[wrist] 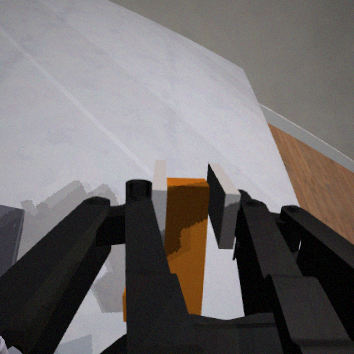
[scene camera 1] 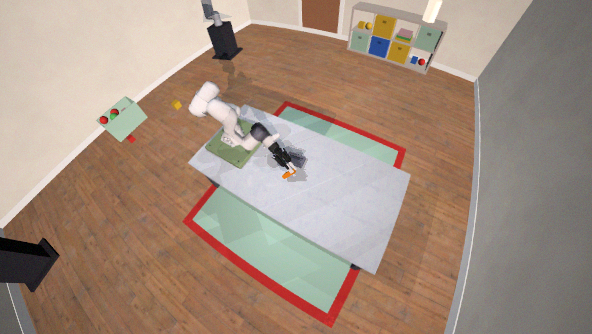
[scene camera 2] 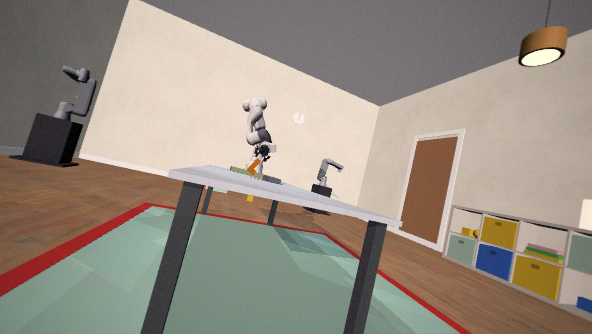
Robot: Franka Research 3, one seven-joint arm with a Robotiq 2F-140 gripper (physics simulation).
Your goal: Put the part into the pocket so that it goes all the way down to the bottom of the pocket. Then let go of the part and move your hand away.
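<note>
The orange L-shaped part (scene camera 1: 287,175) (scene camera 2: 254,166) (wrist: 189,240) is held tilted over the table top. My gripper (scene camera 1: 292,170) (scene camera 2: 257,162) (wrist: 185,180) is shut on it, with a light pad on each side of the part in the wrist view. The dark grey block with the pocket (scene camera 1: 299,158) (scene camera 2: 271,180) (wrist: 9,235) lies on the table, beside the part and apart from it. In the wrist view a piece of the block shows at the left edge. The inside of the pocket cannot be made out.
The pale table (scene camera 1: 345,200) (scene camera 2: 310,194) (wrist: 100,100) carries the arm's green base plate (scene camera 1: 232,155) (scene camera 2: 240,171). Shadows of the arm fall around the block. A cube shelf (scene camera 1: 398,12), a mint box (scene camera 1: 131,120) and other robots on black stands (scene camera 1: 223,40) are away from the table.
</note>
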